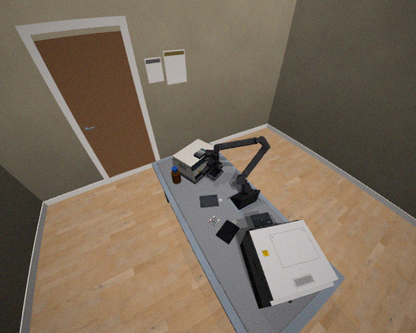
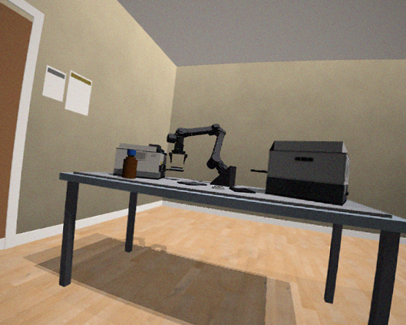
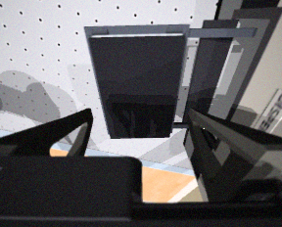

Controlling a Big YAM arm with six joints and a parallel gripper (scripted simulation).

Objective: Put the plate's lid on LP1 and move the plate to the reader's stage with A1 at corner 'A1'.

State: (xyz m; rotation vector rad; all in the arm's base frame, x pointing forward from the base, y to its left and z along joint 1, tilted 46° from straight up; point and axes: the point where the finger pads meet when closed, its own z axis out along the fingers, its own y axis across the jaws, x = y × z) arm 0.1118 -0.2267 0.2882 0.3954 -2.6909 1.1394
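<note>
Right now the dark see-through lid is 4 cm below my hand. Also, from my hand: brown capped bottle (35 cm ahead, 17 cm to the right, 2 cm below); well plate (5 cm below); grey-blue LP1 pad (20 cm ahead, 21 cm to the left, 13 cm below).
</note>
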